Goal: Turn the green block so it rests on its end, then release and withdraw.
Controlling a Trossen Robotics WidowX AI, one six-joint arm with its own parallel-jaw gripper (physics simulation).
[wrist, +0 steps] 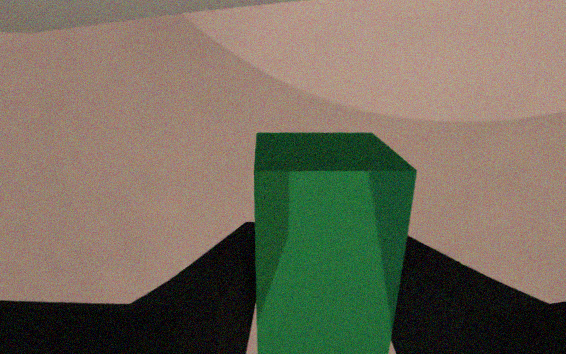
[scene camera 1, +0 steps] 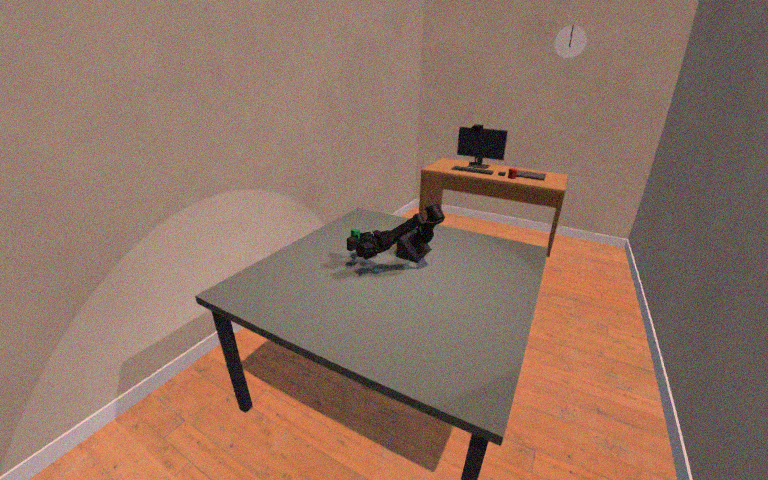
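The green block is held between the two black fingers of my gripper. In the wrist view the fingers press on its left and right sides, and its far end sticks out past the fingertips; its near end is cut off by the lower edge of the view. In the scene view a small green part shows above the dark finger, at the left end of the outstretched arm. The gripper and block are raised above the grey table, with shadows on the table below them. The block's exact tilt is too small to tell.
The arm's base stands on the table to the right of the gripper. A wooden desk with a monitor, a keyboard and a red mug stands behind the table. A beige wall lies beyond the table's left edge.
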